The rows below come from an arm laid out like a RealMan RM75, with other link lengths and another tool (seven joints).
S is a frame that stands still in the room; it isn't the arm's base.
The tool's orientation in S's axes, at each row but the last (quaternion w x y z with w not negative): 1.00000 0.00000 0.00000 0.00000; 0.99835 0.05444 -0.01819 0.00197; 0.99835 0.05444 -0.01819 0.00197; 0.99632 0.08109 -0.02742 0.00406; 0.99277 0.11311 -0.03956 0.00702; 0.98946 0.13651 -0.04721 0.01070; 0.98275 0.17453 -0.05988 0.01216; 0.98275 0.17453 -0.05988 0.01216; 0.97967 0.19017 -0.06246 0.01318; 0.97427 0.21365 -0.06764 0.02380; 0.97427 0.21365 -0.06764 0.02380
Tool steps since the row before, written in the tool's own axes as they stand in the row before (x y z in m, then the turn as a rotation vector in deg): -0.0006 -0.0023 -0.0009 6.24 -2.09 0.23; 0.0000 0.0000 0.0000 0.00 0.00 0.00; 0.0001 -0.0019 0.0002 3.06 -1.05 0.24; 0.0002 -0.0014 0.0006 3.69 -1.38 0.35; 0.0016 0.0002 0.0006 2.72 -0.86 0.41; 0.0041 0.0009 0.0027 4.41 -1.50 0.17; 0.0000 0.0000 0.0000 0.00 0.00 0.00; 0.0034 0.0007 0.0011 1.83 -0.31 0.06; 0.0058 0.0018 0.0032 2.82 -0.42 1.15; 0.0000 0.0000 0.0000 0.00 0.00 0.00; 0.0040 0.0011 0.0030 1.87 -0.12 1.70
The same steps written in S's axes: -0.0006 -0.0023 -0.0009 6.24 -2.09 0.23; 0.0000 0.0000 0.0000 0.00 0.00 0.00; 0.0001 -0.0019 0.0000 3.06 -1.06 0.24; 0.0002 -0.0015 0.0004 3.68 -1.40 0.33; 0.0015 0.0001 0.0008 2.70 -0.92 0.42; 0.0038 0.0002 0.0032 4.43 -1.45 0.18; 0.0000 0.0000 0.0000 0.00 0.00 0.00; 0.0032 0.0003 0.0017 1.82 -0.31 0.17; 0.0053 0.0005 0.0044 2.68 -0.81 1.26; 0.0000 0.0000 0.0000 0.00 0.00 0.00; 0.0035 -0.0002 0.0037 1.65 -0.79 1.75
